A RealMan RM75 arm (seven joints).
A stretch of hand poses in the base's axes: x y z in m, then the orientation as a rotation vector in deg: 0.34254, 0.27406, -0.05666, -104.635, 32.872, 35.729; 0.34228, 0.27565, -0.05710, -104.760, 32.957, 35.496; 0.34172, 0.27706, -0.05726, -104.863, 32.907, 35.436; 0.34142, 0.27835, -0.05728, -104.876, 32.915, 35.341; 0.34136, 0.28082, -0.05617, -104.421, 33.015, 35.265; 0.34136, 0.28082, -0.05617, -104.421, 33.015, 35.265; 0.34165, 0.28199, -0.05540, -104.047, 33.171, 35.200; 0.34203, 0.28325, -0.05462, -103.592, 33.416, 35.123; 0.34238, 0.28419, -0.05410, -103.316, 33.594, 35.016; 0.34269, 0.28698, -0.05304, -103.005, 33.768, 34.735; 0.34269, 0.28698, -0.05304, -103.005, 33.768, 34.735; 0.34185, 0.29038, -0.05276, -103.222, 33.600, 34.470; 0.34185, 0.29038, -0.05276, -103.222, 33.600, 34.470; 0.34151, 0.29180, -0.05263, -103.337, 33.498, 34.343; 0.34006, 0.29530, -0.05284, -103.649, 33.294, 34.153; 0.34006, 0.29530, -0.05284, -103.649, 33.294, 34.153
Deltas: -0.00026, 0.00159, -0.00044, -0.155, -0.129, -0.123; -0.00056, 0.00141, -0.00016, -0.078, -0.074, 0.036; -0.00030, 0.00129, -0.00002, -0.019, -0.063, -0.048; -0.00006, 0.00247, 0.00111, 0.371, 0.031, -0.260; 0.00000, 0.00000, 0.00000, 0.000, 0.000, 0.000; 0.00029, 0.00117, 0.00077, 0.278, 0.060, -0.259; 0.00038, 0.00126, 0.00078, 0.318, 0.103, -0.347; 0.00035, 0.00094, 0.00052, 0.179, 0.036, -0.259; 0.00031, 0.00279, 0.00106, 0.201, -0.083, -0.358; 0.00000, 0.00000, 0.00000, 0.000, 0.000, 0.000; -0.00084, 0.00340, 0.00028, -0.152, -0.283, 0.042; 0.00000, 0.00000, 0.00000, 0.000, 0.000, 0.000; -0.00034, 0.00142, 0.00013, -0.075, -0.147, 0.037; -0.00145, 0.00350, -0.00021, -0.221, -0.255, 0.135; 0.00000, 0.00000, 0.00000, 0.000, 0.000, 0.000
